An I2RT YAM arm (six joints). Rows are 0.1 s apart.
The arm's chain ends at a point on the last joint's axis. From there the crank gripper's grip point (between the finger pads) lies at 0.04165 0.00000 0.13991 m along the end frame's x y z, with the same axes.
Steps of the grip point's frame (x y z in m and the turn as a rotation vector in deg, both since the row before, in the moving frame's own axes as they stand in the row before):
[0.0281 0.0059 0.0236 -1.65 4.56 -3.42]
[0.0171 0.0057 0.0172 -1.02 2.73 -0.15]
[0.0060 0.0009 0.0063 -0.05 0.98 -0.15]
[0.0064 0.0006 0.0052 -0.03 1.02 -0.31]
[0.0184 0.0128 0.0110 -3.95 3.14 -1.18]
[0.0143 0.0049 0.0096 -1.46 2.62 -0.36]
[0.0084 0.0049 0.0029 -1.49 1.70 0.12]
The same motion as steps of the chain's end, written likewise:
[0.0171 0.0047 0.0274 -1.65 4.56 -3.42]
[0.0105 0.0033 0.0194 -1.02 2.73 -0.15]
[0.0036 0.0009 0.0070 -0.05 0.98 -0.15]
[0.0039 0.0008 0.0060 -0.03 1.02 -0.31]
[0.0107 0.0042 0.0138 -3.95 3.14 -1.18]
[0.0079 0.0016 0.0117 -1.46 2.62 -0.36]
[0.0043 0.0012 0.0042 -1.49 1.70 0.12]

